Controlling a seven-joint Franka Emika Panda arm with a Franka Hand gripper.
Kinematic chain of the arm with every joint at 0, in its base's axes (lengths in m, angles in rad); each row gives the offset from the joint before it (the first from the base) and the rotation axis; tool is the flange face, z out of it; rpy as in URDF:
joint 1: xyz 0 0 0.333 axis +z
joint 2: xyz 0 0 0 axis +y
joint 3: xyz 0 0 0.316 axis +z
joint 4: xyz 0.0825 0 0 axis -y
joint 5: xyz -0.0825 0 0.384 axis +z
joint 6: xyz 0 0 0 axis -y
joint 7: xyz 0.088 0 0 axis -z
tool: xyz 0 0 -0.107 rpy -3.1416 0 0
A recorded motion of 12 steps. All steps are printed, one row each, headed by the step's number.
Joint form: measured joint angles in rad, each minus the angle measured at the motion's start. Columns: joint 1, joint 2, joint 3, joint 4, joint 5, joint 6, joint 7.
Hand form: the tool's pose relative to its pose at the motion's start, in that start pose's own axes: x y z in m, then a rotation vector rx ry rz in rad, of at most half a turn. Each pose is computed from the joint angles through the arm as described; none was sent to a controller.
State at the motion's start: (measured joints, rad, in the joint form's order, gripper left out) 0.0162 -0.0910 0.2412 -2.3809 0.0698 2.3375 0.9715
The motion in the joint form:
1: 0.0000 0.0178 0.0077 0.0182 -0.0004 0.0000 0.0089
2: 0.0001 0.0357 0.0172 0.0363 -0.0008 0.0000 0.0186
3: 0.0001 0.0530 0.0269 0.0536 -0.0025 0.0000 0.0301
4: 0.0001 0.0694 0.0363 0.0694 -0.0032 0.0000 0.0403
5: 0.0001 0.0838 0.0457 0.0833 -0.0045 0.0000 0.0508
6: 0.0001 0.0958 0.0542 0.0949 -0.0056 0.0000 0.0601
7: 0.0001 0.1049 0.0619 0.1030 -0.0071 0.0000 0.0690
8: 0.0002 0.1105 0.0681 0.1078 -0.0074 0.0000 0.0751
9: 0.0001 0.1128 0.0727 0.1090 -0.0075 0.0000 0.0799
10: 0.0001 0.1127 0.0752 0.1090 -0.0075 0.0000 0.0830
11: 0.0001 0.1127 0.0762 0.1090 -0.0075 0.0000 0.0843
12: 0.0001 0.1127 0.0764 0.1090 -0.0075 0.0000 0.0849
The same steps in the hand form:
1: -0.0002 -0.0069 0.0010 0.0024 -0.0030 0.0007
2: -0.0014 -0.0143 0.0023 0.0047 -0.0063 0.0005
3: -0.0028 -0.0214 0.0036 0.0064 -0.0091 0.0011
4: -0.0044 -0.0280 0.0051 0.0081 -0.0129 0.0015
5: -0.0064 -0.0341 0.0065 0.0094 -0.0161 0.0018
6: -0.0084 -0.0393 0.0077 0.0105 -0.0189 0.0020
7: -0.0107 -0.0434 0.0089 0.0106 -0.0212 0.0024
8: -0.0128 -0.0462 0.0098 0.0108 -0.0232 0.0021
9: -0.0147 -0.0476 0.0104 0.0101 -0.0246 0.0024
10: -0.0159 -0.0482 0.0104 0.0102 -0.0247 0.0031
11: -0.0163 -0.0484 0.0104 0.0102 -0.0248 0.0034
12: -0.0164 -0.0485 0.0104 0.0102 -0.0248 0.0038

